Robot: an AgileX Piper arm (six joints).
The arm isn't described. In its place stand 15 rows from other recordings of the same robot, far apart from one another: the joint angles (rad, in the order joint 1, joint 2, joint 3, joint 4, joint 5, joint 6), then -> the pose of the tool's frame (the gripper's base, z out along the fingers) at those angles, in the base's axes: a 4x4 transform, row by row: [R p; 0 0 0 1], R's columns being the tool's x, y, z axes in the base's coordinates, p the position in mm.
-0.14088, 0.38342, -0.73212, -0.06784, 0.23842, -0.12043 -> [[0.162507 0.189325 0.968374 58.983], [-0.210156 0.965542 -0.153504 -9.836], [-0.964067 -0.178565 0.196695 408.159], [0 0 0 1]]
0.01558, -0.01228, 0.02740, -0.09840, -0.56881, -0.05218 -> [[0.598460 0.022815 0.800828 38.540], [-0.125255 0.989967 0.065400 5.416], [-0.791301 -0.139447 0.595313 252.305], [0 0 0 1]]
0.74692, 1.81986, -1.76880, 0.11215, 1.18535, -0.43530 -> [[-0.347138 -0.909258 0.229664 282.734], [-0.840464 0.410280 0.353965 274.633], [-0.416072 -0.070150 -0.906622 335.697], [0 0 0 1]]
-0.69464, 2.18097, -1.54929, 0.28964, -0.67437, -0.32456 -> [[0.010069 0.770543 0.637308 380.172], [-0.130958 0.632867 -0.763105 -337.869], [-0.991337 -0.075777 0.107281 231.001], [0 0 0 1]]
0.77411, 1.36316, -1.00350, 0.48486, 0.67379, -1.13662 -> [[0.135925 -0.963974 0.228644 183.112], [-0.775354 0.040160 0.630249 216.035], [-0.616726 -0.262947 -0.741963 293.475], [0 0 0 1]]
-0.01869, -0.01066, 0.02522, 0.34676, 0.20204, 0.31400 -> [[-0.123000 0.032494 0.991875 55.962], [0.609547 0.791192 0.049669 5.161], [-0.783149 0.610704 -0.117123 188.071], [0 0 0 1]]
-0.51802, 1.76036, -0.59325, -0.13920, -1.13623, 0.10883 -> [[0.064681 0.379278 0.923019 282.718], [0.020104 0.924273 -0.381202 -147.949], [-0.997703 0.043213 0.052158 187.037], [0 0 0 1]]
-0.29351, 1.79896, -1.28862, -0.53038, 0.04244, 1.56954 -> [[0.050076 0.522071 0.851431 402.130], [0.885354 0.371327 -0.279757 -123.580], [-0.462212 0.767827 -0.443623 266.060], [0 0 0 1]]
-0.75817, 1.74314, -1.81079, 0.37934, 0.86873, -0.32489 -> [[-0.490237 0.465087 0.737131 307.295], [0.368002 0.877101 -0.308656 -255.566], [-0.790090 0.119951 -0.601140 400.288], [0 0 0 1]]
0.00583, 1.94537, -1.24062, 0.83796, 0.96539, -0.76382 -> [[-0.940127 -0.309878 0.141901 369.336], [-0.162719 0.773925 0.612015 57.771], [-0.299471 0.552282 -0.778011 173.624], [0 0 0 1]]
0.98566, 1.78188, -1.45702, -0.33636, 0.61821, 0.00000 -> [[-0.186915 -0.829838 0.525767 238.838], [-0.769103 0.456587 0.447224 328.974], [-0.611182 -0.320776 -0.723574 287.531], [0 0 0 1]]
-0.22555, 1.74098, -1.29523, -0.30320, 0.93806, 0.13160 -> [[-0.945541 0.237448 0.222642 340.348], [0.165862 0.940008 -0.298118 -100.574], [-0.280073 -0.244955 -0.928200 242.910], [0 0 0 1]]
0.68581, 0.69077, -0.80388, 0.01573, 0.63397, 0.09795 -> [[-0.393794 -0.600009 0.696358 100.750], [-0.179604 0.793195 0.581880 83.541], [-0.901481 0.104073 -0.420120 365.898], [0 0 0 1]]
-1.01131, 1.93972, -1.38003, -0.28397, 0.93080, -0.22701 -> [[-0.810311 0.578378 -0.094209 188.409], [0.579721 0.767731 -0.272969 -339.390], [-0.085552 -0.275804 -0.957399 190.811], [0 0 0 1]]
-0.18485, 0.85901, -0.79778, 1.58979, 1.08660, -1.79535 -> [[0.202941 -0.758208 0.619625 149.643], [-0.124540 0.607668 0.784366 53.940], [-0.971239 -0.236348 0.028893 393.176], [0 0 0 1]]
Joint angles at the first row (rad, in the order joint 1, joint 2, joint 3, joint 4, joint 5, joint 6):
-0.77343, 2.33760, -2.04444, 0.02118, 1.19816, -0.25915
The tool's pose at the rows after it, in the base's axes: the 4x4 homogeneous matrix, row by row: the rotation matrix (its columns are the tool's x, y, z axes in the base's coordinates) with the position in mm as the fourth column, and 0 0 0 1 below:
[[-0.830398 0.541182 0.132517 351.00], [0.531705 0.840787 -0.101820 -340.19], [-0.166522 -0.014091 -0.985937 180.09], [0 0 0 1]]
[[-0.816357 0.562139 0.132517 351.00], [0.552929 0.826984 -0.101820 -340.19], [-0.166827 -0.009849 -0.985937 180.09], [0 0 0 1]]
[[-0.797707 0.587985 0.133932 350.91], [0.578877 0.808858 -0.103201 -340.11], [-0.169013 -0.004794 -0.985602 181.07], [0 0 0 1]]
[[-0.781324 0.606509 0.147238 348.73], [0.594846 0.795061 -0.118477 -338.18], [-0.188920 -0.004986 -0.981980 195.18], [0 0 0 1]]
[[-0.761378 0.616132 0.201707 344.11], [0.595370 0.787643 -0.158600 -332.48], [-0.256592 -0.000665 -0.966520 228.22], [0 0 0 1]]
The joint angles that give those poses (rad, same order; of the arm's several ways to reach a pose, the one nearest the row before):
-0.77343, 2.33762, -2.04447, 0.02118, 1.19817, -0.20877
-0.77343, 2.33762, -2.04447, 0.02118, 1.19817, -0.18332
-0.77344, 2.33559, -2.04442, 0.02118, 1.19815, -0.15132
-0.77343, 2.30525, -2.04237, 0.01936, 1.20591, -0.12742
-0.77343, 2.23071, -2.03118, 0.02943, 1.20054, -0.11678

